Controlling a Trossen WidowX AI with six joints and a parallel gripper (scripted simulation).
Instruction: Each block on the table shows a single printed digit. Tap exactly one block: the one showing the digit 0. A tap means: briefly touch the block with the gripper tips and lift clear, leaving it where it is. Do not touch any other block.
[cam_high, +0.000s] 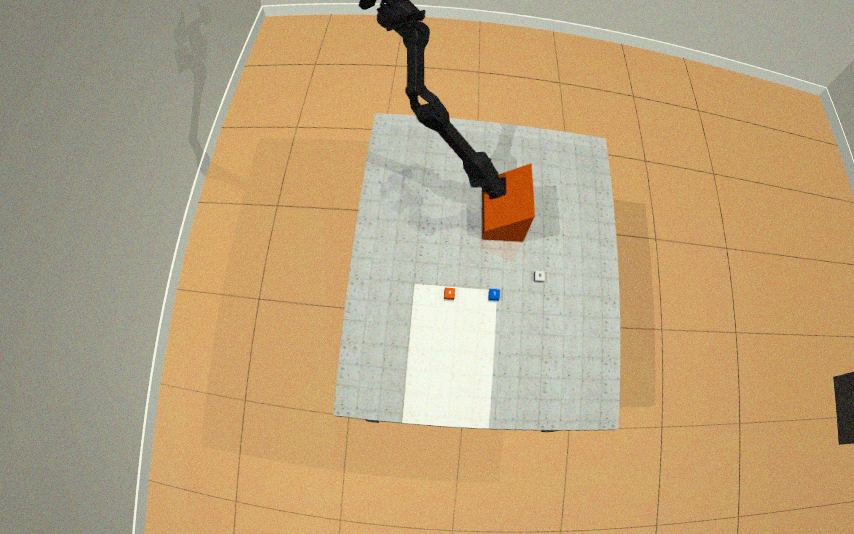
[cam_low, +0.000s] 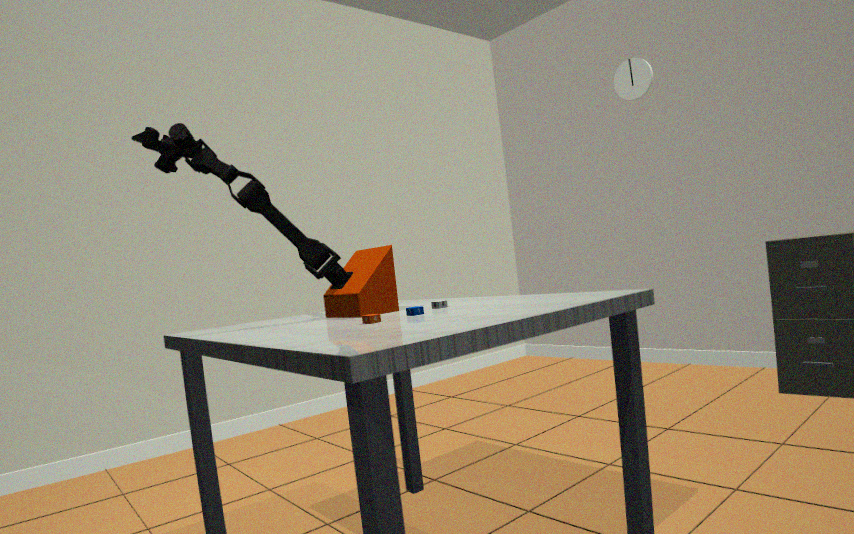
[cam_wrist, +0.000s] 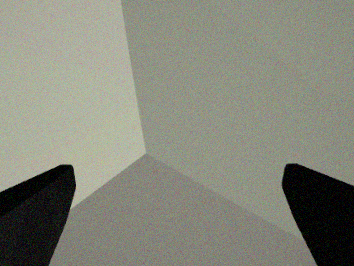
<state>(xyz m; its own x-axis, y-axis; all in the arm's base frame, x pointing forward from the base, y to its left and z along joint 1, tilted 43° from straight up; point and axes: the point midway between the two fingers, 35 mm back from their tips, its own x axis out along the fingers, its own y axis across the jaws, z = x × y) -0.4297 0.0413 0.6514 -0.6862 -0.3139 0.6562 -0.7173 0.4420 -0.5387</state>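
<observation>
My gripper tip is 71 cm short of the white block, 59 cm to the right of it and 62 cm above it. Also, from my gripper tip: orange block 78 cm ahead, 30 cm to the left, 62 cm below; blue block 77 cm ahead, 44 cm to the left, 62 cm below.
</observation>
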